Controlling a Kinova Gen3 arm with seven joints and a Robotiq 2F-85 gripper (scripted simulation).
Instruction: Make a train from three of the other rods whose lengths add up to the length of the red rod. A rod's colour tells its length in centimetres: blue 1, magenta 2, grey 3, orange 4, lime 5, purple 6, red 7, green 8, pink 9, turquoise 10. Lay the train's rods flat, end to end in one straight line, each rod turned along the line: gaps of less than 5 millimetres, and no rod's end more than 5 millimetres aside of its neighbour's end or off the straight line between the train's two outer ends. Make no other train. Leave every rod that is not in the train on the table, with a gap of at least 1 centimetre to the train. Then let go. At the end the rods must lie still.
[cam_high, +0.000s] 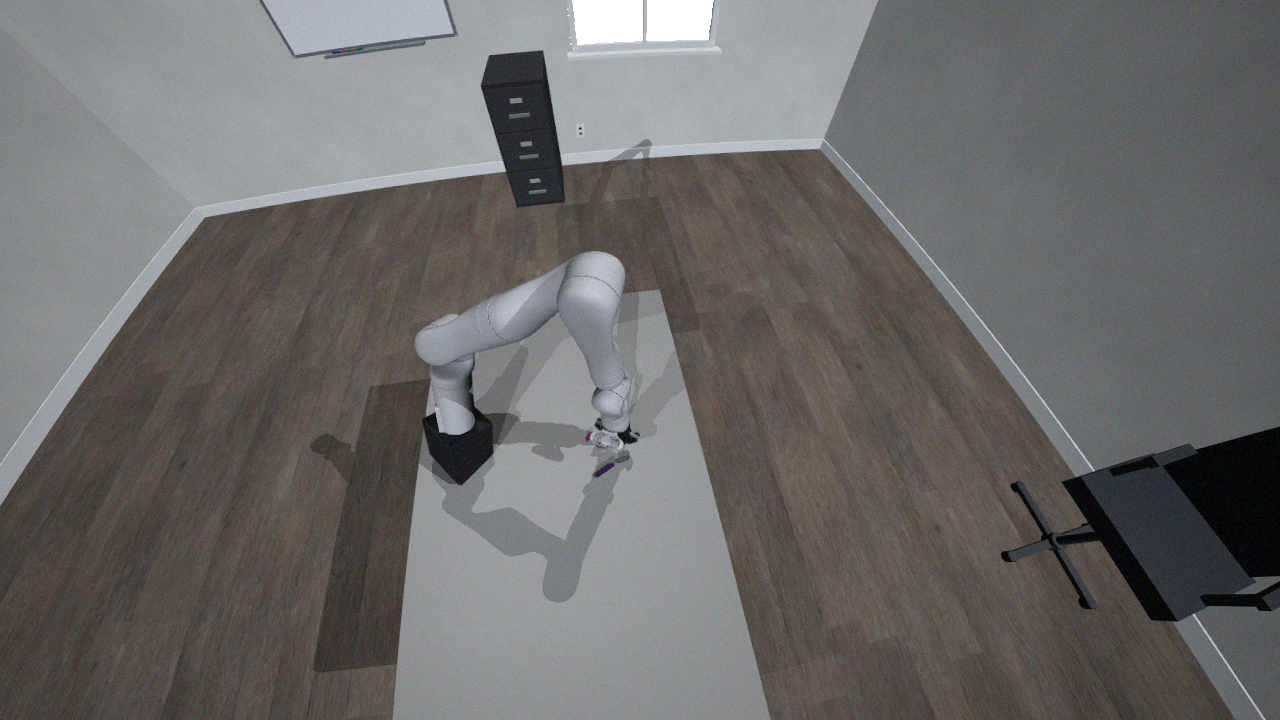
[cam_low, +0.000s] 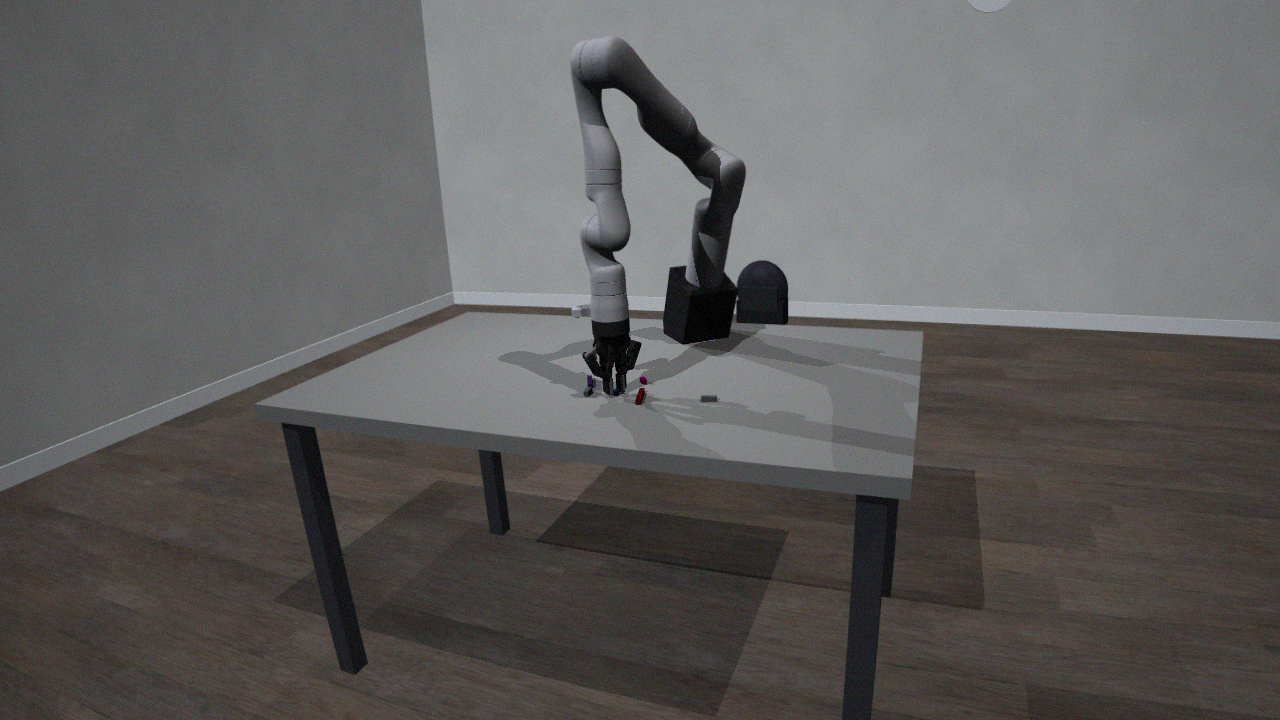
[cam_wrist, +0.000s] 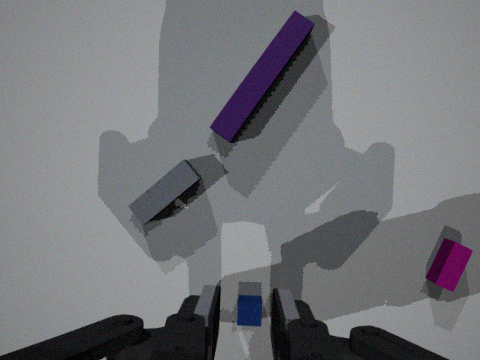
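The blue rod is 2 cm below my hand. From my hand the other things lie so: grey rod (6 cm to the right, 2 cm below); red rod (6 cm to the left, 2 cm below, 2 cm ahead); magenta rod (8 cm behind, 4 cm to the left, 2 cm below).
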